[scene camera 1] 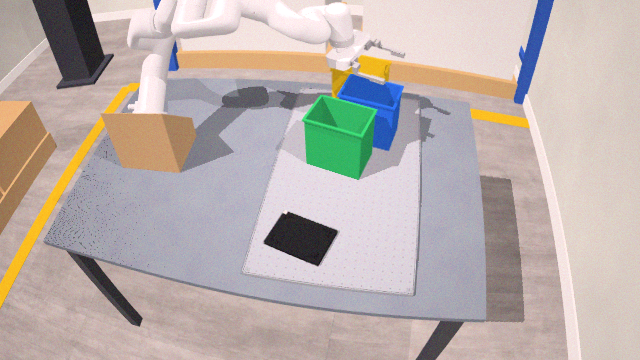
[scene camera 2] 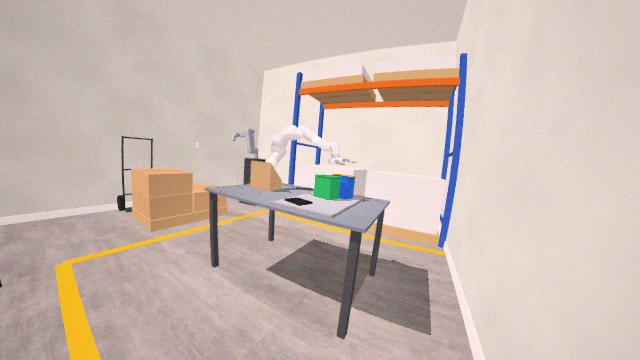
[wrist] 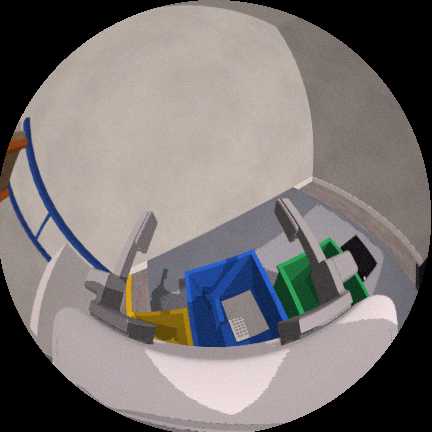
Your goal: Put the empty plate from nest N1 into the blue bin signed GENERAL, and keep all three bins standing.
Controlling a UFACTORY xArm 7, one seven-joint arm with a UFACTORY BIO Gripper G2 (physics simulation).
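Seen in the pictures: hand, tool point: (scene camera 1: 388, 66) (scene camera 2: 348, 163) (wrist: 213, 225); arm's base, link origin: (scene camera 1: 149, 115) (scene camera 2: 267, 170).
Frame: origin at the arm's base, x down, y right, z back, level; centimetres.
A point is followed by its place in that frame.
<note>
My gripper (scene camera 1: 394, 67) {x -12.8, y -5.1, z -75.4 cm} (scene camera 2: 345, 161) (wrist: 217, 222) {x -12.8, y -5.1, z -75.4 cm} is open and empty, high above the blue bin. The blue bin (scene camera 1: 387, 122) {x 4.9, y -0.1, z -75.9 cm} (scene camera 2: 346, 188) {x 7.8, y -0.4, z -76.9 cm} stands upright between the other two bins. In the wrist view the white gridded plate (wrist: 252, 310) {x 16.1, y -4.4, z -71.3 cm} lies low inside the blue bin (wrist: 194, 305) {x -0.1, y -12.7, z -75.6 cm}, with part of its grid in light and part in shade. The green bin (scene camera 1: 337, 150) {x 7.1, y 10.2, z -60.7 cm} (scene camera 2: 326, 188) {x 8.1, y 11.3, z -63.5 cm} (wrist: 300, 280) {x 15.2, y 10.6, z -67.5 cm} and the yellow bin (scene camera 1: 376, 66) {x 1.9, y -26.9, z -74.5 cm} (wrist: 172, 322) {x 7.2, y -21.3, z -77.2 cm} also stand upright. A flat black nest (scene camera 1: 300, 238) {x 15.5, y 34.7, z -51.1 cm} (scene camera 2: 298, 201) {x 15.6, y 37.0, z -52.5 cm} (wrist: 361, 256) {x 15.5, y 33.4, z -50.4 cm} holds no plate. The GENERAL sign and nest label cannot be read.
The green and blue bins stand on a light perforated board (scene camera 1: 370, 225) {x 16.7, y 29.4, z -69.9 cm} (scene camera 2: 325, 206) {x 16.7, y 33.6, z -70.9 cm} on the grey table (scene camera 1: 200, 200) {x 18.0, y 20.5, z -19.5 cm} (scene camera 2: 245, 195) {x 18.0, y 38.2, z -7.4 cm}. A tan wedge-shaped box (scene camera 1: 147, 145) {x 6.0, y 8.2, z -0.3 cm} (scene camera 2: 264, 175) {x 4.5, y 8.5, z -2.9 cm} stands by the arm's base. A blue shelf rack post (scene camera 1: 535, 50) (scene camera 2: 454, 150) rises behind the table.
</note>
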